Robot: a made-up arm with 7 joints. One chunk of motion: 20 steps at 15 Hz.
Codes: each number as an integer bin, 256 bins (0 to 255) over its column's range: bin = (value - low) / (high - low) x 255, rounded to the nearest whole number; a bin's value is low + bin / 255 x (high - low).
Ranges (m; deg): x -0.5..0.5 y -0.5..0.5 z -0.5..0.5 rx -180..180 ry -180..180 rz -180..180
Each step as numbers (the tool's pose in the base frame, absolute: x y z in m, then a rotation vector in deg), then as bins.
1 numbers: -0.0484 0.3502 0.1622 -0.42 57.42 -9.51
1 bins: 115 217 169 127 168 121
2 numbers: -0.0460 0.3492 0.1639 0.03 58.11 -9.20
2 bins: 116 217 169 128 169 121
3 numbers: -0.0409 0.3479 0.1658 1.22 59.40 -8.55
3 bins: 117 216 170 128 170 121
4 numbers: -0.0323 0.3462 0.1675 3.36 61.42 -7.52
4 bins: 119 216 170 130 171 122
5 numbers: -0.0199 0.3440 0.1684 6.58 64.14 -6.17
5 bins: 122 215 170 132 173 123
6 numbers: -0.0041 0.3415 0.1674 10.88 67.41 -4.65
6 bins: 126 215 170 135 175 124
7 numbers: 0.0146 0.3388 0.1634 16.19 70.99 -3.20
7 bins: 131 214 169 139 178 125
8 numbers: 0.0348 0.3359 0.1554 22.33 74.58 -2.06
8 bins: 136 213 167 143 180 126
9 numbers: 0.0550 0.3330 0.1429 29.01 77.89 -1.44
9 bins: 142 212 164 148 183 126
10 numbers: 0.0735 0.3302 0.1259 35.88 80.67 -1.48
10 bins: 146 212 160 153 185 126
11 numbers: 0.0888 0.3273 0.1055 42.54 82.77 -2.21
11 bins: 150 211 154 158 186 126
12 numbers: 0.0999 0.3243 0.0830 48.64 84.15 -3.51
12 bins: 153 210 149 162 187 125
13 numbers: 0.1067 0.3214 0.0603 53.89 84.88 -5.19
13 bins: 155 209 143 166 188 124
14 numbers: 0.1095 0.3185 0.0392 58.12 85.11 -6.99
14 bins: 155 209 137 169 188 123
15 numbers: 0.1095 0.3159 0.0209 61.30 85.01 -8.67
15 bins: 155 208 133 171 188 121
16 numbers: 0.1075 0.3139 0.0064 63.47 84.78 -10.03
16 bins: 155 208 129 172 188 120
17 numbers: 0.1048 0.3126 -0.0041 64.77 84.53 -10.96
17 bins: 154 207 126 173 187 120
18 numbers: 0.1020 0.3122 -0.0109 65.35 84.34 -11.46
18 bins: 154 207 125 174 187 119
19 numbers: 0.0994 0.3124 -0.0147 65.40 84.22 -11.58
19 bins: 153 207 124 174 187 119
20 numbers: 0.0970 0.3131 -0.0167 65.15 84.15 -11.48
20 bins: 152 207 123 174 187 119
